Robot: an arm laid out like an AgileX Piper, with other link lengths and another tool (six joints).
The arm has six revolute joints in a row. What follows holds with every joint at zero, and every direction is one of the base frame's. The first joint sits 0.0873 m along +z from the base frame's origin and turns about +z. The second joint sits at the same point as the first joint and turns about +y. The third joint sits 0.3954 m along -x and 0.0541 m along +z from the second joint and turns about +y. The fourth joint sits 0.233 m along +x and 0.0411 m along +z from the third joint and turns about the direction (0.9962, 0, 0.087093). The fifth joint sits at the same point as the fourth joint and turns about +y. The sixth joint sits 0.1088 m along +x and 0.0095 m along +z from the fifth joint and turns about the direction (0.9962, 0, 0.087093). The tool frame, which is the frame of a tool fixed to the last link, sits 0.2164 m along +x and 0.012 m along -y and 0.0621 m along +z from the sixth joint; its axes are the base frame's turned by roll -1.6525, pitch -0.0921 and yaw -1.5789 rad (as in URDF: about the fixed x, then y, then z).
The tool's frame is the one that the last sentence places.
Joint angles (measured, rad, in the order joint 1, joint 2, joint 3, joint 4, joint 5, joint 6), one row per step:
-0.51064, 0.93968, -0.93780, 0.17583, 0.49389, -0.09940
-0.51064, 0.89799, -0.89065, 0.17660, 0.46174, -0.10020
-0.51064, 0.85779, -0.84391, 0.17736, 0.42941, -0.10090
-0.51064, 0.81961, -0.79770, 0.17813, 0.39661, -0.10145
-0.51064, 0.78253, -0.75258, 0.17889, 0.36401, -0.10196
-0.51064, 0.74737, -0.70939, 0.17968, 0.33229, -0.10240
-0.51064, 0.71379, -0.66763, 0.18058, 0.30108, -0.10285
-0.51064, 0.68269, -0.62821, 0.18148, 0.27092, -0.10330
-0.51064, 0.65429, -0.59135, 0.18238, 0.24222, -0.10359
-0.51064, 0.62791, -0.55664, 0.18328, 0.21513, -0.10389
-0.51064, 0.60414, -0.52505, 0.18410, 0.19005, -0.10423
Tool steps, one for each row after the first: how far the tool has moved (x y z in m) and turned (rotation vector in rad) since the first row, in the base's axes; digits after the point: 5 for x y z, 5 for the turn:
-0.01121, 0.00439, -0.00103, -0.01240, -0.02315, -0.00525
-0.02193, 0.00845, -0.00283, -0.02432, -0.04552, -0.01062
-0.03201, 0.01208, -0.00534, -0.03563, -0.06702, -0.01618
-0.04171, 0.01547, -0.00810, -0.04686, -0.08832, -0.02175
-0.05081, 0.01854, -0.01106, -0.05764, -0.10889, -0.02724
-0.05943, 0.02136, -0.01421, -0.06806, -0.12890, -0.03268
-0.06734, 0.02381, -0.01743, -0.07796, -0.14785, -0.03797
-0.07451, 0.02592, -0.02072, -0.08700, -0.16545, -0.04309
-0.08113, 0.02781, -0.02410, -0.09539, -0.18175, -0.04796
-0.08707, 0.02943, -0.02726, -0.10320, -0.19668, -0.05247

